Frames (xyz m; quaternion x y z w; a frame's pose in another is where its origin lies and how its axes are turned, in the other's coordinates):
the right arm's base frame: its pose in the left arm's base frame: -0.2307 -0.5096 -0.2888 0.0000 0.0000 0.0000 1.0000
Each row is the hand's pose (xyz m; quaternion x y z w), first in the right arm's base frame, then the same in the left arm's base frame.
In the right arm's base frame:
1: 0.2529 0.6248 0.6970 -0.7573 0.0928 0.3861 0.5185
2: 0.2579 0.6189 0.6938 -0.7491 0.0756 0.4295 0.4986
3: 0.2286 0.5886 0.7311 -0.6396 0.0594 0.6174 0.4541
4: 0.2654 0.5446 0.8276 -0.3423 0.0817 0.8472 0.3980
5: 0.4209 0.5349 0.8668 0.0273 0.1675 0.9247 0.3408
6: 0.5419 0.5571 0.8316 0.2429 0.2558 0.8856 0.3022
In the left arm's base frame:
1: 0.0222 0.1152 0.4082 -0.7573 0.0928 0.3861 0.5185
2: 0.0272 0.1093 0.4050 -0.7491 0.0756 0.4295 0.4986
3: -0.0021 0.0790 0.4423 -0.6396 0.0594 0.6174 0.4541
4: 0.0347 0.0350 0.5388 -0.3423 0.0817 0.8472 0.3980
5: 0.1902 0.0253 0.5780 0.0273 0.1675 0.9247 0.3408
6: 0.3112 0.0475 0.5428 0.2429 0.2558 0.8856 0.3022

